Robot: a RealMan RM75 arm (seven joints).
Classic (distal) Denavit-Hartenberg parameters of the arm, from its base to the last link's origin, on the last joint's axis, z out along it. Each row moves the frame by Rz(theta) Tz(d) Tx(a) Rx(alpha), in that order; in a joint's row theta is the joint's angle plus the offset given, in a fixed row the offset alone. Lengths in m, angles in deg.
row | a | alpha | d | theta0
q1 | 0 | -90 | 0.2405 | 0
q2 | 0 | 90 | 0 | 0
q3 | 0 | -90 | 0.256 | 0
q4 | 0 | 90 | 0 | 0
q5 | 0 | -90 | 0.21 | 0
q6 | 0 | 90 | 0 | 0
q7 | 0 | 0 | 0.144 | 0
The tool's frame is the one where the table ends.
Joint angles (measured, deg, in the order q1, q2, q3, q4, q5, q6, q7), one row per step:
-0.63, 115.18, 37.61, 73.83, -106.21, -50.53, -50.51
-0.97, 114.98, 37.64, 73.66, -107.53, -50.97, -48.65
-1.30, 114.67, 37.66, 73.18, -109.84, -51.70, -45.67
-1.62, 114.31, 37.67, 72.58, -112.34, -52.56, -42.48
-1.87, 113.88, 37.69, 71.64, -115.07, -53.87, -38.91
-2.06, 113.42, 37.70, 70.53, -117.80, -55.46, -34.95
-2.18, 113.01, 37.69, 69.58, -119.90, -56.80, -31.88
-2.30, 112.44, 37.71, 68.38, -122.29, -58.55, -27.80
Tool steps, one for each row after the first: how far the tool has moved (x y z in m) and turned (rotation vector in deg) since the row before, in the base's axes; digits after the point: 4 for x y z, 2 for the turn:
0.0009, -0.0014, 0.0018, 0.40, 0.77, 0.50
0.0010, -0.0017, 0.0023, 0.51, 0.98, 1.12
0.0012, -0.0020, 0.0024, 0.48, 0.96, 1.28
0.0022, -0.0021, 0.0031, 0.66, 0.94, 1.44
0.0026, -0.0023, 0.0034, 0.65, 1.24, 1.56
0.0023, -0.0020, 0.0027, 0.43, 0.89, 1.29
0.0033, -0.0025, 0.0038, 0.42, 1.46, 1.57

